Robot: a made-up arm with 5 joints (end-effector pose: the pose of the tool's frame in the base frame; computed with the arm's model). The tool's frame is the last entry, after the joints.
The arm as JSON. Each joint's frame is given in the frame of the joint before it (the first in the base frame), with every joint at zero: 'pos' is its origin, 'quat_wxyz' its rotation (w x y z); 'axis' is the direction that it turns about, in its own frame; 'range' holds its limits. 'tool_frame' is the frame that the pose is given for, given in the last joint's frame.
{
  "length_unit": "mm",
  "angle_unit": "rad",
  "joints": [
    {
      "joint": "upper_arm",
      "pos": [
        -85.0,
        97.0,
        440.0
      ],
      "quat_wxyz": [
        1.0,
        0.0,
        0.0,
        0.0
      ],
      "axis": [
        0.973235,
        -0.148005,
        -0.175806
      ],
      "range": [
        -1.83,
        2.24
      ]
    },
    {
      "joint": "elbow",
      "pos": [
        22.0,
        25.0,
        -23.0
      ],
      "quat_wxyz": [
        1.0,
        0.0,
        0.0,
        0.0
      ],
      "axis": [
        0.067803,
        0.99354,
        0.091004
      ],
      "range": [
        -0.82,
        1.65
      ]
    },
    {
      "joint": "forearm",
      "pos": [
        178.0,
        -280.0,
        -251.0
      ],
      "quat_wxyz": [
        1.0,
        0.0,
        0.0,
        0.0
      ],
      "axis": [
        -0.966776,
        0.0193,
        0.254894
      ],
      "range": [
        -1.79,
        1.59
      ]
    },
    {
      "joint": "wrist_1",
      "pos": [
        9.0,
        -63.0,
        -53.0
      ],
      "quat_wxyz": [
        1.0,
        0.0,
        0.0,
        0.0
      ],
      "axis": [
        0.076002,
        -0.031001,
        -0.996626
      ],
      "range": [
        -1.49,
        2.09
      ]
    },
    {
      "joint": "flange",
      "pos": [
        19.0,
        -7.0,
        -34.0
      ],
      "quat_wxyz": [
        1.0,
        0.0,
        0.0,
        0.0
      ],
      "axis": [
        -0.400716,
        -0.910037,
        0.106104
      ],
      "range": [
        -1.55,
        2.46
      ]
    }
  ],
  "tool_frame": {
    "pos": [
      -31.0,
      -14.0,
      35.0
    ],
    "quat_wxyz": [
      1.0,
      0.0,
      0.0,
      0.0
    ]
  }
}
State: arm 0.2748 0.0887 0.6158 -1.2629 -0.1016
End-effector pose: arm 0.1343 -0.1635 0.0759 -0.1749 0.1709 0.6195 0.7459
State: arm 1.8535 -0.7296 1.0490 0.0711 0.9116
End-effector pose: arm 0.2034 0.1512 0.0560 -0.0775 -0.3681 -0.5208 0.7664
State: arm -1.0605 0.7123 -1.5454 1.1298 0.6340
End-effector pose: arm -0.0966 -0.3088 0.3940 -0.2397 0.1084 -0.7866 0.5586
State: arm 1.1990 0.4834 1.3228 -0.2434 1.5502
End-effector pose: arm 0.0939 0.2022 -0.0103 -0.0637 -0.7108 0.3349 0.6152
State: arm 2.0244 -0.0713 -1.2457 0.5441 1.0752
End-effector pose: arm 0.2425 0.3915 0.3808 0.8021 0.1728 -0.5434 0.1775
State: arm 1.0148 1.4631 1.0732 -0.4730 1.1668
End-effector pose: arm -0.2045 0.1946 -0.0243 0.3769 -0.3226 0.6473 0.5787
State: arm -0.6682 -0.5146 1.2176 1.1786 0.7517
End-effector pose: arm 0.2352 -0.2466 0.5140 -0.6750 -0.6872 -0.0692 0.2595
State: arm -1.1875 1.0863 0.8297 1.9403 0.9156
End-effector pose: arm -0.1395 -0.3684 0.5944 -0.9545 -0.2522 0.0319 0.1562
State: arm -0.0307 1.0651 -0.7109 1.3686 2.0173
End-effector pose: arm -0.3030 -0.1080 0.0729 -0.6935 0.1403 -0.1020 0.6993
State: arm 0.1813 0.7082 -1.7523 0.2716 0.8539
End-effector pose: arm -0.1194 0.0261 0.0460 0.3668 0.1815 -0.6040 0.6838
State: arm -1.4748 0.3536 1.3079 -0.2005 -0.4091
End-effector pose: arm 0.1788 -0.2125 0.6398 -0.9008 0.4018 0.0693 0.1492
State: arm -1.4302 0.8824 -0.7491 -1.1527 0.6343
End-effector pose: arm -0.1328 -0.3660 0.6494 -0.2117 0.1978 0.2905 0.9120
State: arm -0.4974 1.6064 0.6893 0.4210 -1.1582
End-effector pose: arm -0.2666 -0.3482 0.3529 -0.3034 0.8518 -0.3189 0.2840
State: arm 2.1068 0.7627 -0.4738 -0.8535 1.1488
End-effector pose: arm 0.0150 0.6152 0.4097 0.8145 -0.4590 -0.2604 0.2410
